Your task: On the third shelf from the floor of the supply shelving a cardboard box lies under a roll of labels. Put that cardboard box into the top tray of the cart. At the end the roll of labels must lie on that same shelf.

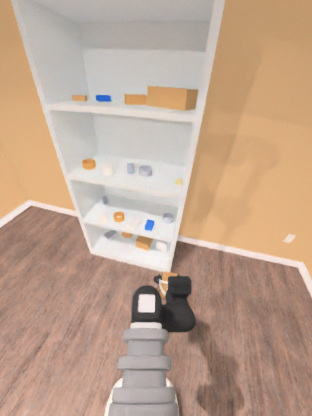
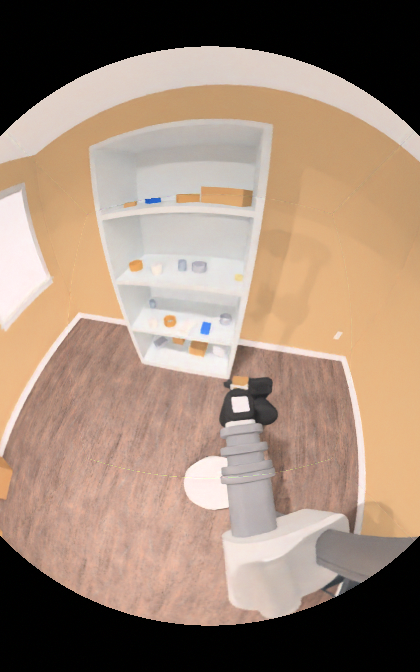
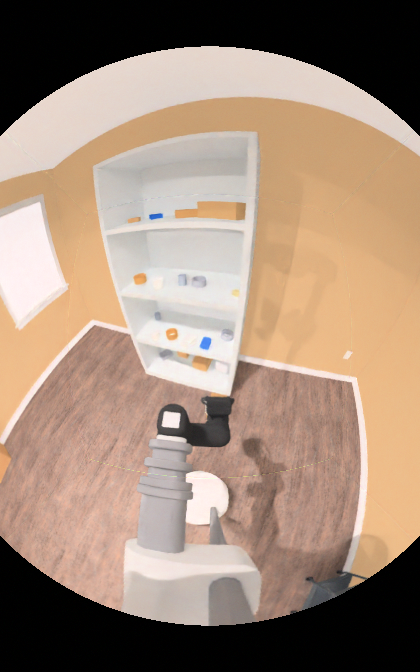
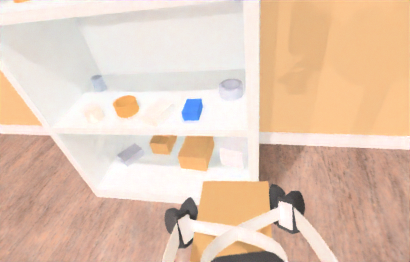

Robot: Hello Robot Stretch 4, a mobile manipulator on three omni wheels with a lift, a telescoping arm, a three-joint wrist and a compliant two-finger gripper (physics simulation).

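Places are measured from the robot's base along level axes (x ahead, y left, z up), in millimetres.
Where they show: gripper, fingertip midpoint: (image 4: 232,206).
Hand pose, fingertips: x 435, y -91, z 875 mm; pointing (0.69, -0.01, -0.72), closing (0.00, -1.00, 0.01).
Note:
Things, the pixels of their top centre, and the offset from my fingertips.
- cardboard box at its top centre: (image 4: 233,226) (image 1: 169,282) dx -38, dy +3, dz +32 mm
- whitish roll at its top centre: (image 1: 107,165) dx +768, dy +417, dz +149 mm
- blue-grey cylinder at its top centre: (image 1: 130,164) dx +791, dy +247, dz +159 mm
- small yellow roll at its top centre: (image 1: 179,180) dx +657, dy -111, dz +114 mm
- blue box at its top centre: (image 4: 191,105) dx +661, dy +85, dz -329 mm
- large box at its top centre: (image 1: 173,87) dx +791, dy -18, dz +646 mm
My gripper (image 4: 232,206) (image 1: 170,283) is shut on a cardboard box (image 4: 235,197) (image 1: 170,275) (image 2: 240,380), one black fingertip on each side. It holds the box in the air in front of the shelving, above the floor. On the third shelf (image 1: 125,185) (image 2: 180,286) (image 3: 175,298) stand an orange ring (image 1: 88,164), a whitish roll (image 1: 107,170), a blue-grey cylinder (image 1: 130,168), a lavender ring (image 1: 145,171) and a small yellow roll (image 1: 179,182). I cannot tell for sure which is the roll of labels. A dark grey part (image 3: 327,592), perhaps the cart, shows at the lower right.
The lower shelves hold a blue box (image 4: 192,109), an orange ring (image 4: 126,106), a lavender ring (image 4: 231,89) and brown boxes. A large box (image 1: 171,97) stands on the fourth shelf. A round white disc (image 2: 207,482) (image 3: 207,497) is beside my arm. Walls stand behind and right.

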